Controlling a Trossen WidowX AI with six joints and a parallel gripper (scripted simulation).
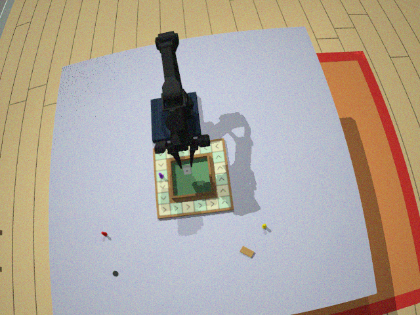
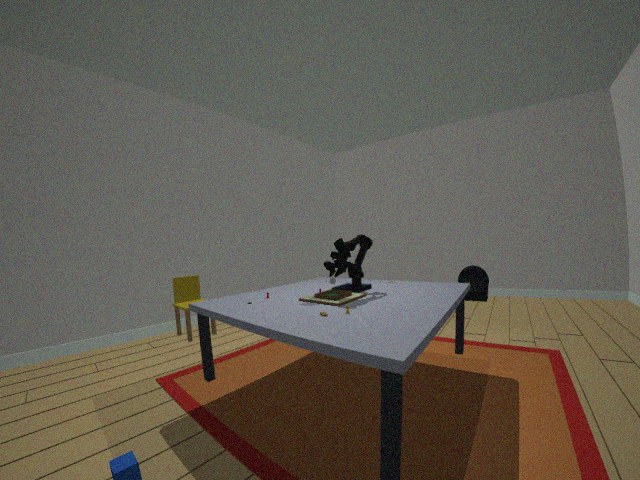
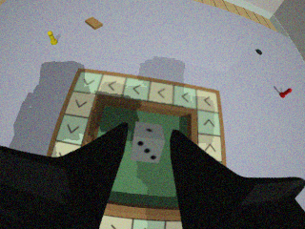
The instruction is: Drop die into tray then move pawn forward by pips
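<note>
My gripper tip is now 40 mm above the white die and 10 mm past it. Round my gripper tip: purple pawn (110 mm to the right, 100 mm below, 10 mm behind); yellow pawn (260 mm to the left, 210 mm ahead, 110 mm below); green dice tray (120 mm below).
</note>
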